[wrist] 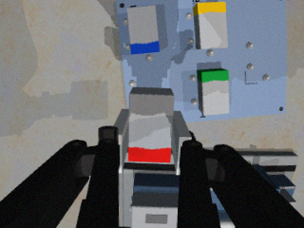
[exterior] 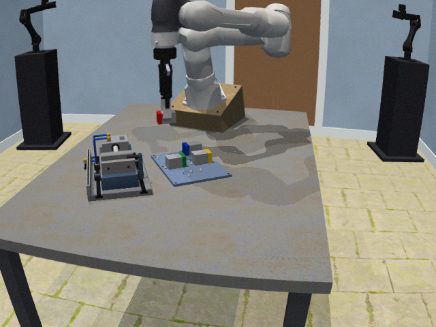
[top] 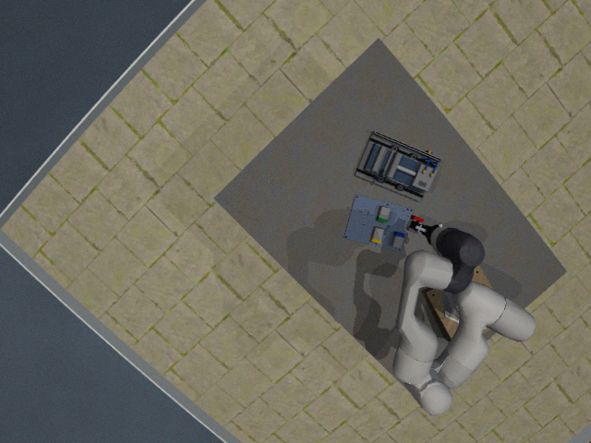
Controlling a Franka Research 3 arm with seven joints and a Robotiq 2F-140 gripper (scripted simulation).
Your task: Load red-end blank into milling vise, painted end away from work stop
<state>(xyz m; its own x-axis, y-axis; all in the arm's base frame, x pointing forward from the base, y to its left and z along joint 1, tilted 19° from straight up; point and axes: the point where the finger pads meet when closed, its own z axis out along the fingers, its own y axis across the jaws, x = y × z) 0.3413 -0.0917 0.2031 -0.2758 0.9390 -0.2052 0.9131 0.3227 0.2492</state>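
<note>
Right now the work stop rod is 210 mm ahead of my hand, 100 mm below it and 80 mm to the right of it. The rest, counted from my hand: blue blank 160 mm below, 80 mm to the left, 40 mm behind; green blank 160 mm below, 80 mm ahead, 40 mm to the left; red-ended blank 40 mm below.
</note>
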